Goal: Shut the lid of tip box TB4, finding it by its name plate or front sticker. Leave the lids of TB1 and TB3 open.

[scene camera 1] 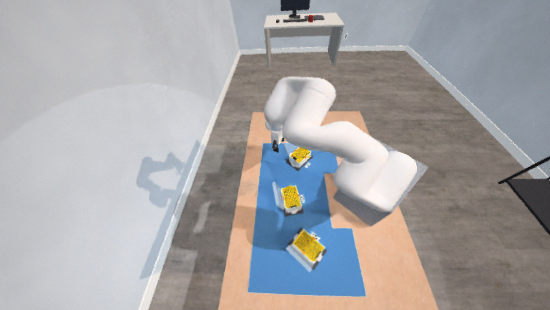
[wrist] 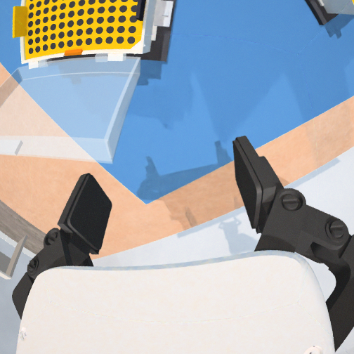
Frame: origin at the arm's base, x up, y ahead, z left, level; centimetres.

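Where they show: gripper, between the fingertips: [scene camera 1: 278,146].
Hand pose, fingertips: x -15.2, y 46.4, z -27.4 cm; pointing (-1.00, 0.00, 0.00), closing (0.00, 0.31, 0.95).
Note:
After its pixels a point has its place.
Three tip boxes with yellow racks stand on the blue mat, all with lids open; their small name plates are too blurred to read. The far box [scene camera 1: 300,156] {x -22.4, y 32.8, z -25.3 cm} [wrist: 85,30] has its clear lid [wrist: 87,100] tilted outward in the wrist view. The middle box [scene camera 1: 291,196] {x -22.3, y 38.3, z 1.7 cm} has its lid [scene camera 1: 277,196] {x -13.6, y 45.2, z 5.8 cm} up on its left side. The near box [scene camera 1: 308,245] {x -22.4, y 30.4, z 25.1 cm} has its lid [scene camera 1: 299,257] {x -12.9, y 35.2, z 31.1 cm} out at its lower left. My gripper [scene camera 1: 279,143] {x -15.2, y 46.4, z -27.4 cm} [wrist: 162,174] is open and empty, left of the far box and apart from its lid. I cannot tell which box is TB4.
The blue mat [scene camera 1: 270,272] {x -28.1, y 47.2, z 36.3 cm} [wrist: 200,90] lies on a tan table top [scene camera 1: 237,272] {x -28.4, y 62.3, z 37.3 cm} [wrist: 45,200]. Part of another box [wrist: 327,9] shows at the wrist view's top right corner. The arm's base stands right of the boxes. A desk [scene camera 1: 305,31] stands at the far wall.

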